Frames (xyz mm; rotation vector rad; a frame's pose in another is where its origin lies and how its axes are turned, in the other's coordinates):
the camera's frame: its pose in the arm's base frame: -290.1 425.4 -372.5 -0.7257 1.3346 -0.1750
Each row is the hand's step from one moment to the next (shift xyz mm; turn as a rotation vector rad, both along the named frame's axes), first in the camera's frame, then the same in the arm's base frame.
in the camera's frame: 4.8 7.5 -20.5 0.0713 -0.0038 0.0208
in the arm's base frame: -19.8 -4.4 -9.3 0.0386 -0.0315 -0.0552
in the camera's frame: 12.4 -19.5 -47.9 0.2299 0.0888 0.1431
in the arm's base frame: -35.6 -39.5 -1.6 0.1663 0.0051 -0.2314
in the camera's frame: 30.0 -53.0 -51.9 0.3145 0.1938 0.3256
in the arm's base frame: -25.3 -75.9 2.8 0.3271 0.1120 -0.3507
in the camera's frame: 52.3 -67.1 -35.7 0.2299 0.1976 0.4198
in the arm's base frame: -0.6 -92.0 -6.6 0.3913 0.1938 -0.2784
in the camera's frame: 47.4 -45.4 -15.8 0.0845 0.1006 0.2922
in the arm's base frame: 10.4 -65.2 -13.8 0.2633 0.1450 -0.1108
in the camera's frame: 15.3 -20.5 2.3 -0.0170 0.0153 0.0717
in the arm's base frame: 11.9 -22.8 -0.7 0.0576 0.0476 0.0091
